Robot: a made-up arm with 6 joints. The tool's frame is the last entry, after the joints. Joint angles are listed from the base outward.
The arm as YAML. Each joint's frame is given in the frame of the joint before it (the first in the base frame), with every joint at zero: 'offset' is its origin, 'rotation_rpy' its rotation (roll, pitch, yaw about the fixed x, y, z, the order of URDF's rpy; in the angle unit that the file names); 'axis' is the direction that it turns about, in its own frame. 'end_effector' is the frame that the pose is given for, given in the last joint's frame.
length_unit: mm
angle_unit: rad
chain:
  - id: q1
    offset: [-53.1, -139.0, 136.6]
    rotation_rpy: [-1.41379, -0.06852, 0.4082]
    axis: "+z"
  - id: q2
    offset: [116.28, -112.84, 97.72]
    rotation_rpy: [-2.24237, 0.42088, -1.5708]
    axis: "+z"
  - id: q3
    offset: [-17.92, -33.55, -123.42]
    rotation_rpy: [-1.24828, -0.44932, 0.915]
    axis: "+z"
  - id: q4
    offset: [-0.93, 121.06, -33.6]
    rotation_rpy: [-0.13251, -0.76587, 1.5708]
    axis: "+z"
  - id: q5
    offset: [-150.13, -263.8, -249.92]
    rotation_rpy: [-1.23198, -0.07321, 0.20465]
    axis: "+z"
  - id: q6
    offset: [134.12, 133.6, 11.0]
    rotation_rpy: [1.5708, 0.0, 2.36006]
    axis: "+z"
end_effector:
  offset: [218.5, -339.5, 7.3]
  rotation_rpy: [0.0, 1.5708, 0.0]
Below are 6 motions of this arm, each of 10 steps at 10 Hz.
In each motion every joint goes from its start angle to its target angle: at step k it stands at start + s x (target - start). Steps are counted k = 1, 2, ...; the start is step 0. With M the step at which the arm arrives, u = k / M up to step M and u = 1 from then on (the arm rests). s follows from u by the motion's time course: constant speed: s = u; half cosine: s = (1 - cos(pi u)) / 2; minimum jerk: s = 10 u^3 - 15 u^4 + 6 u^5.
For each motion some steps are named. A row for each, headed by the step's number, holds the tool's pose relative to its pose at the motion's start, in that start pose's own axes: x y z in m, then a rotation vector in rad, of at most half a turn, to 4 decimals.
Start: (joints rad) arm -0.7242 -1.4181 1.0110 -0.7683 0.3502 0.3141
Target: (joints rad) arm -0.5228 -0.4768 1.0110 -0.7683 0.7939 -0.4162
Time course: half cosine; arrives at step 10
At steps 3, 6, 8, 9, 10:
3: 0.0947 -0.1081 -0.1328 0.3017 0.1354 0.0937
6: 0.2692 -0.1850 -0.4745 0.9189 0.4962 0.2807
8: 0.3255 -0.1453 -0.6548 1.2290 0.7453 0.3685
9: 0.3348 -0.1265 -0.7008 1.3111 0.8232 0.3904
10: 0.3373 -0.1194 -0.7160 1.3387 0.8509 0.3976

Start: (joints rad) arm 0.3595 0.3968 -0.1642 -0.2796 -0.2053 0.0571
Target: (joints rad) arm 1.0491 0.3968 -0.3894 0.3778 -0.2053 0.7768
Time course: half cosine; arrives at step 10
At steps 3, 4, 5, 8, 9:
3: 0.0825 0.0157 0.0296 -0.1012 0.1848 -0.0384
4: 0.1453 0.0301 0.0430 -0.1749 0.3152 -0.0540
5: 0.2206 0.0492 0.0492 -0.2604 0.4643 -0.0607
8: 0.4334 0.1122 0.0106 -0.4964 0.8733 -0.0212
9: 0.4709 0.1247 -0.0057 -0.5385 0.9473 -0.0052

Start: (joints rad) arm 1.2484 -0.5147 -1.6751 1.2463 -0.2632 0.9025
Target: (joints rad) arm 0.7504 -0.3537 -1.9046 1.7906 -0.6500 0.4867
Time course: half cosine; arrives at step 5
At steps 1, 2, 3, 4, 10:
1: -0.0505 0.0047 -0.0339 0.0581 -0.0192 -0.0717
2: -0.1773 0.0378 -0.1264 0.2067 -0.0838 -0.2548
3: -0.3145 0.1175 -0.2455 0.3820 -0.1908 -0.4715
4: -0.4024 0.2085 -0.3427 0.5151 -0.2982 -0.6383
10: -0.4294 0.2483 -0.3794 0.5634 -0.3439 -0.6999

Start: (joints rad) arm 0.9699 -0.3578 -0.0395 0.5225 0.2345 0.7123
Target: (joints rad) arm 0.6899 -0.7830 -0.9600 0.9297 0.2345 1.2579
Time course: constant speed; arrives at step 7
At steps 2, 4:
2: 0.0846 0.0225 0.1020 -0.2597 -0.0621 0.1307
4: 0.1543 0.0902 0.2139 -0.5376 -0.1064 0.2482

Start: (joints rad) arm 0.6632 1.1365 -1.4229 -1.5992 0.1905 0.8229
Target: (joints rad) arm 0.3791 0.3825 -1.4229 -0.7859 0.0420 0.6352
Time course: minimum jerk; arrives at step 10
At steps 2, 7, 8, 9, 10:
2: -0.0008 -0.0141 -0.0449 0.0631 -0.0054 -0.0025
7: 0.1369 -0.0025 -0.6000 0.8554 0.0487 0.1343
8: 0.1675 0.0233 -0.6576 0.9483 0.0797 0.1732
9: 0.1820 0.0367 -0.6827 0.9902 0.0965 0.1928
10: 0.1845 0.0391 -0.6869 0.9973 0.0996 0.1963

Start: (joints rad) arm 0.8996 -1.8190 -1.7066 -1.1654 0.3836 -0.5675
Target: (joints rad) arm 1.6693 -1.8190 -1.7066 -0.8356 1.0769 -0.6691
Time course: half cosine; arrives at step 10
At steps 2, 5, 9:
2: 0.0211 -0.0306 0.0013 0.0282 0.0665 0.0203
5: 0.1425 -0.1433 0.0064 0.1016 0.3737 0.1057
9: 0.3408 -0.2205 0.0073 0.0767 0.7686 0.1919

